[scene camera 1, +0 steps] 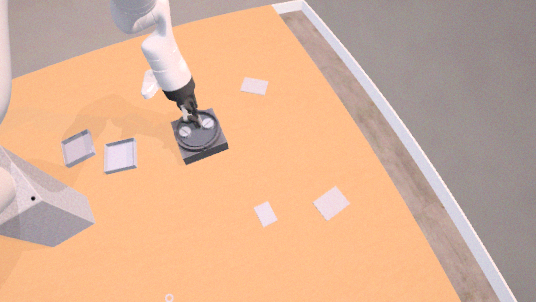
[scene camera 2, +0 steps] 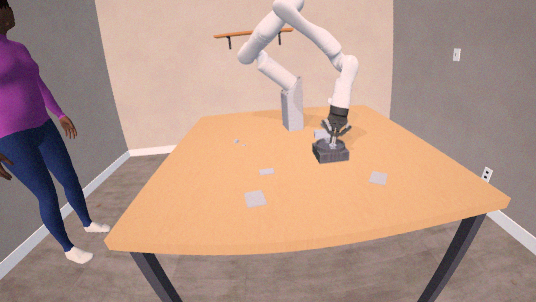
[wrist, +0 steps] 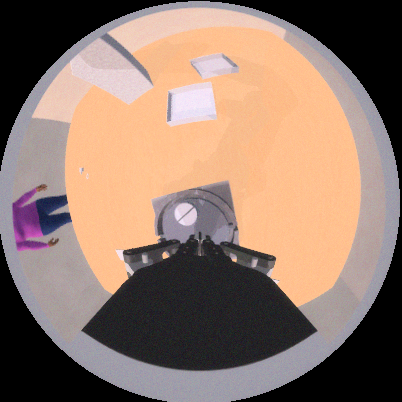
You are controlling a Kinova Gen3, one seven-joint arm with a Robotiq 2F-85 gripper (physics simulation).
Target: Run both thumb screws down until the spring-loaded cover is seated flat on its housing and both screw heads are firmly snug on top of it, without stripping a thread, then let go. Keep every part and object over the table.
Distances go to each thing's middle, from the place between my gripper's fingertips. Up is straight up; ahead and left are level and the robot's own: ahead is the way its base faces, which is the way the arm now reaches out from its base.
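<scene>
There's the round grey cover point(wrist: 211, 219), and my hand is 1 cm above it, 1 cm to the left of it and 1 cm past it.
</scene>
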